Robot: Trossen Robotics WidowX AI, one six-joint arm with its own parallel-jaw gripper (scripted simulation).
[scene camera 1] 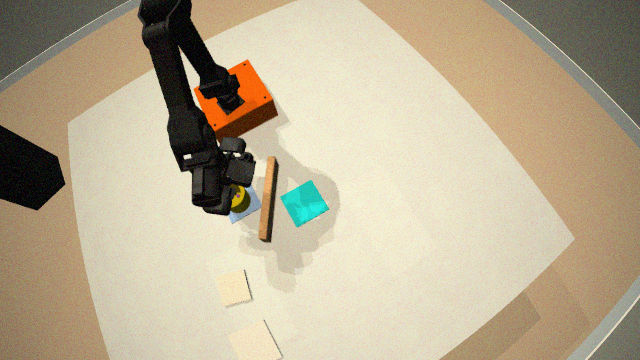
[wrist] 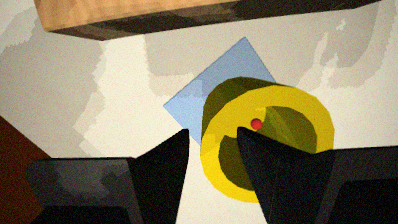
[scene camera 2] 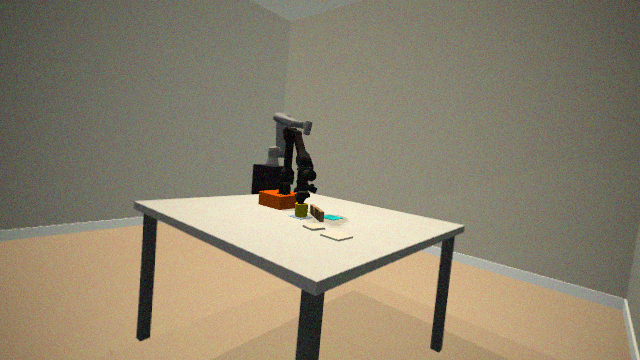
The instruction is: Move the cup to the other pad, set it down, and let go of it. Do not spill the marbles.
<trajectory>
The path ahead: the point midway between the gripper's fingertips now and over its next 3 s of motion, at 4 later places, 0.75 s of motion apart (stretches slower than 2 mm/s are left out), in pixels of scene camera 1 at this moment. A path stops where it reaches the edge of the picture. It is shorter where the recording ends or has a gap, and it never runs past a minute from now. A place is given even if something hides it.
My gripper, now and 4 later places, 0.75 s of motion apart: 236, 187; 233, 183; 227, 175; 235, 174; 252, 174
</trajectory>
